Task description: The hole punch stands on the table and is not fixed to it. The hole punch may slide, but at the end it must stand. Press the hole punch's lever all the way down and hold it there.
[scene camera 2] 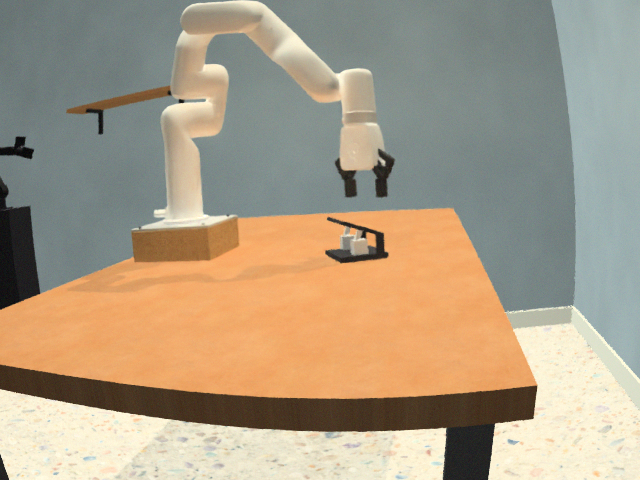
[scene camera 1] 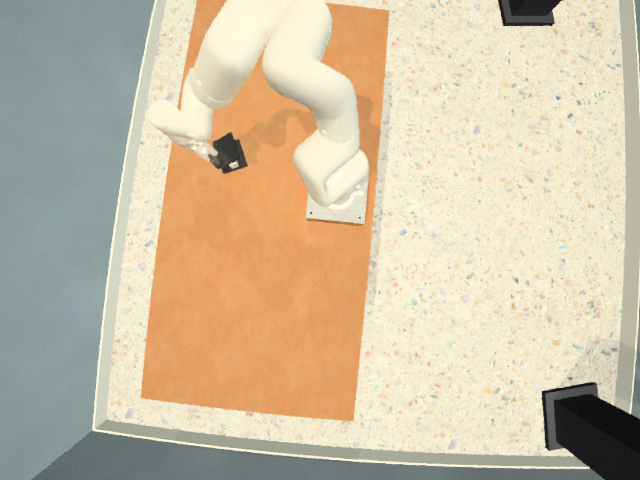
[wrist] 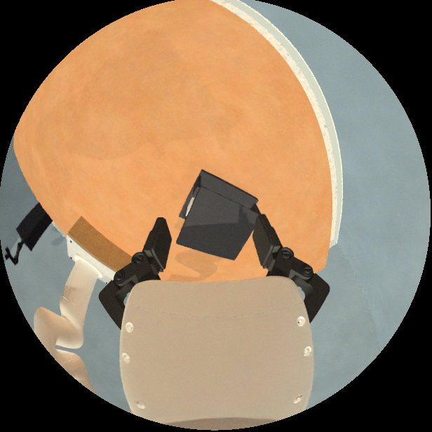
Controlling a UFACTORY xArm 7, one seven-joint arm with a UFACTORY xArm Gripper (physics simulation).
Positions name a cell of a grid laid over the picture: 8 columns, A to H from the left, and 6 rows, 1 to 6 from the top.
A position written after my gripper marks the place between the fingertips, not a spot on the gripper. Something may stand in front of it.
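Note:
My gripper (scene camera 2: E3) (wrist: D4) is visible to me. So is a black hole punch (scene camera 2: E4) (scene camera 1: D3) (wrist: D3), which scene camera 1 and the wrist view let me see along with scene camera 2.

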